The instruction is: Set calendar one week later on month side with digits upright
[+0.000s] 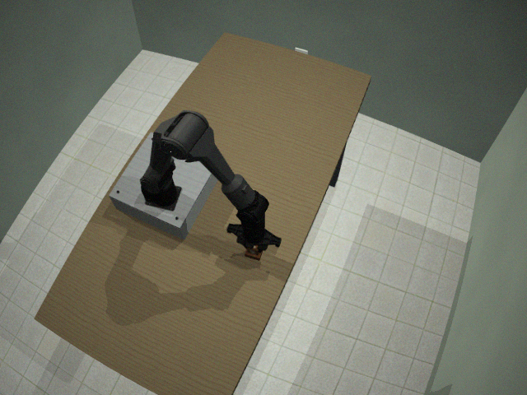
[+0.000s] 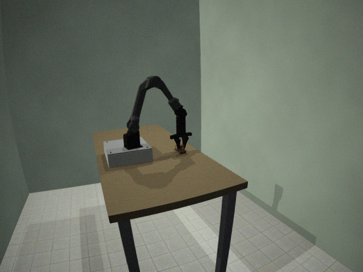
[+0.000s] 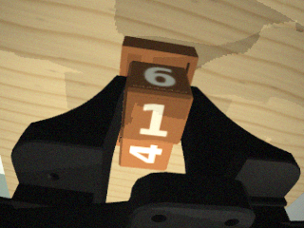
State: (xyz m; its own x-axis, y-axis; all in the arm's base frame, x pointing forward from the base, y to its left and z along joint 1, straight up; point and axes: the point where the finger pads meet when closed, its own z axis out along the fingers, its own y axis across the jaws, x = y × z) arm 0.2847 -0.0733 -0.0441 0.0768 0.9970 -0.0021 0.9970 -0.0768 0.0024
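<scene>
The brown tray is 20 mm to the left of my hand and 30 mm below it. Round my hand: cube: 40 mm to the left, 10 mm below.
</scene>
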